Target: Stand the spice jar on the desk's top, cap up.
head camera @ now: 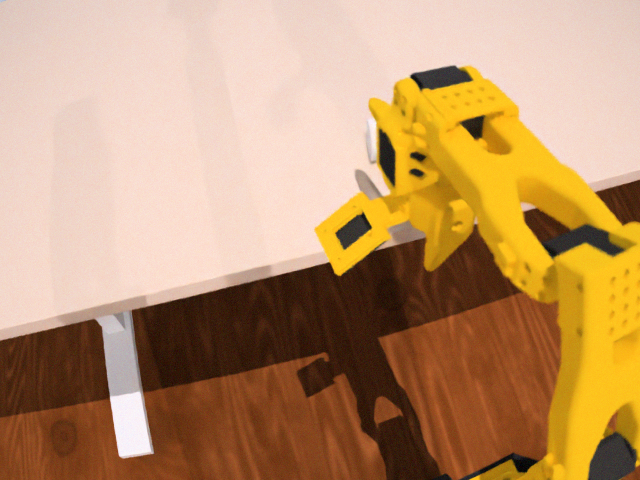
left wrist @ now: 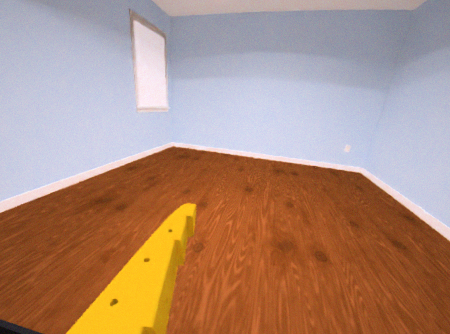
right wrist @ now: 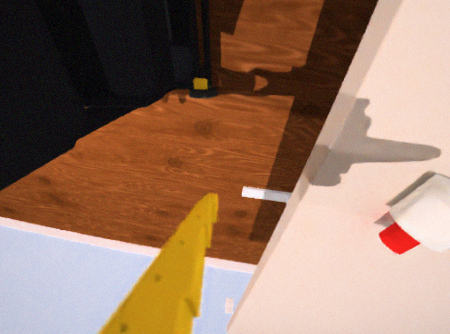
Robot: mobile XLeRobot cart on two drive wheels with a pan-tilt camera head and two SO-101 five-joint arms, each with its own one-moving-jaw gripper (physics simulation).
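Frame: origin at the left arm's base, x ahead, y left, z up, level; centimetres.
Where they show: left end effector, tool point: [left wrist: 195,215]; right end effector, tool point: [head camera: 429,263] [right wrist: 217,204].
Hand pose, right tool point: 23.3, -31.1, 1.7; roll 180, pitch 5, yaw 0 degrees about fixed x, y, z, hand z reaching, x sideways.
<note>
After its pixels a point has its place, as x, y, z.
The spice jar, a white cylinder [head camera: 371,140] @(39.7, -33.5, -1.7) [right wrist: 427,215] @(38.6, -35.6, -2.5) with a red cap [right wrist: 398,238] @(38.8, -39.1, -2.7), lies on its side on the desk's pale top [head camera: 170,170] @(47.5, -13.4, -5.5) [right wrist: 320,280] @(38.9, -56.5, -5.5). In the head camera only its white end shows, past the right gripper, which hides the rest. In the right wrist view it is at the right edge, partly cut off. My right gripper [head camera: 402,184] [right wrist: 214,197] is fully open and empty, above the desk's front edge, apart from the jar; one notched jaw shows in its wrist view. My left gripper [left wrist: 191,206] is fully open and empty, away from the desk.
The desk's front edge [head camera: 206,288] @(32.8, -13.8, -7.1) runs across the head camera view, with a white desk leg [head camera: 124,382] beneath it. The black cart [right wrist: 75,75] stands at the upper left of the right wrist view. The left wrist view faces wooden floor [left wrist: 280,225] @(-150.0, 33.3, -77.5) and blue walls [left wrist: 280,100] @(-356.6, 46.3, 32.8).
</note>
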